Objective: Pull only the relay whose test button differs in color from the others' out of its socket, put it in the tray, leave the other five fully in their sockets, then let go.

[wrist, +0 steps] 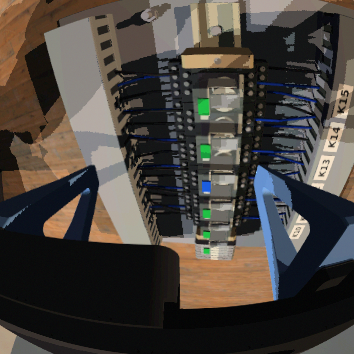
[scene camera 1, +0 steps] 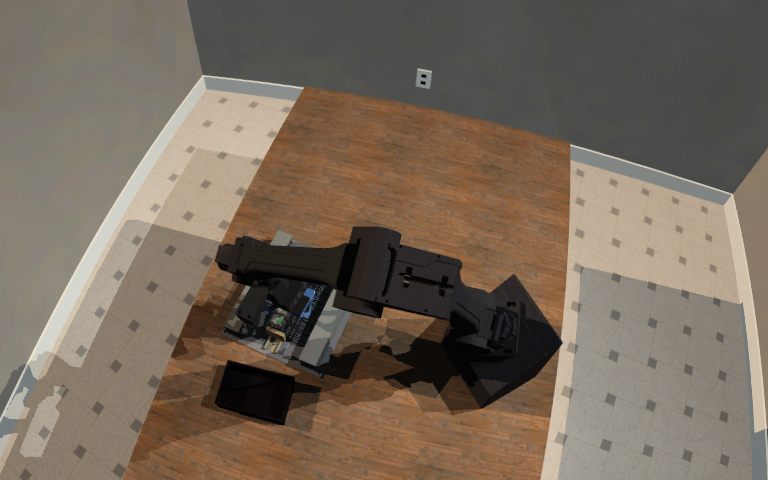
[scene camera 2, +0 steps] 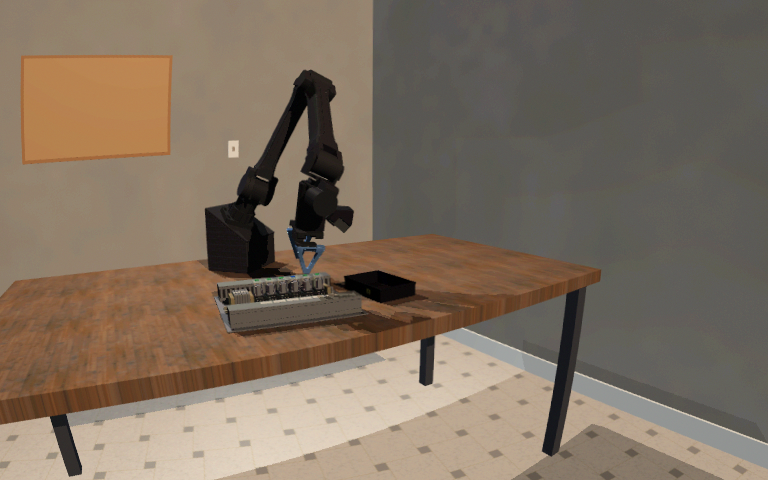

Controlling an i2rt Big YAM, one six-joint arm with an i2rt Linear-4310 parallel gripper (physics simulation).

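Seen in the pictures: gripper, fingertip midpoint: [wrist: 175, 173] [scene camera 1: 290, 307] [scene camera 2: 302, 265]; arm's base, origin of the base link: [scene camera 1: 500, 328] [scene camera 2: 237, 220].
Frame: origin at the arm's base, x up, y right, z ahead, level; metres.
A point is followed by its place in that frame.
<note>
The relay with the blue test button [wrist: 220, 188] @(z 0.476, x -0.106, y 0.017 m) [scene camera 2: 293, 285] @(z 0.489, x -0.103, y 0.004 m) stands upright in its socket, third from the tan end bracket. The other five relays have green buttons and stand in the same row: two [wrist: 222, 107] @(z 0.486, x -0.088, y -0.063 m) [wrist: 223, 149] @(z 0.483, x -0.088, y -0.034 m) lie on the bracket side, three [wrist: 220, 214] @(z 0.474, x -0.103, y 0.047 m) [wrist: 220, 234] @(z 0.472, x -0.101, y 0.077 m) [wrist: 220, 251] @(z 0.471, x -0.088, y 0.089 m) on the other. My gripper [wrist: 175, 173] @(z 0.457, x -0.067, y -0.035 m) [scene camera 2: 302, 266] @(z 0.457, x -0.067, y -0.035 m) is open and empty above the row, its blue fingers wide apart on either side of it in the wrist view. The black tray [scene camera 1: 249, 414] @(z 0.485, x -0.144, y -0.291 m) [scene camera 2: 362, 289] @(z 0.495, x -0.139, y -0.182 m) stands on the table beside the panel. In scene camera 1 the arm hides part of the row.
Grey wire ducts [wrist: 95, 115] [scene camera 2: 294, 314] flank the relay row, one along each side. The tan end bracket [wrist: 217, 61] @(z 0.486, x -0.115, y -0.083 m) closes one end of the row. Thin wires run between sockets and ducts. Labels such as K15 [wrist: 344, 101] @(z 0.575, x -0.113, y -0.053 m) line one duct. The arm's black base [scene camera 1: 509, 362] @(z -0.035, x -0.013, y -0.068 m) [scene camera 2: 229, 243] @(z 0.063, x -0.062, y 0.049 m) stands behind.
</note>
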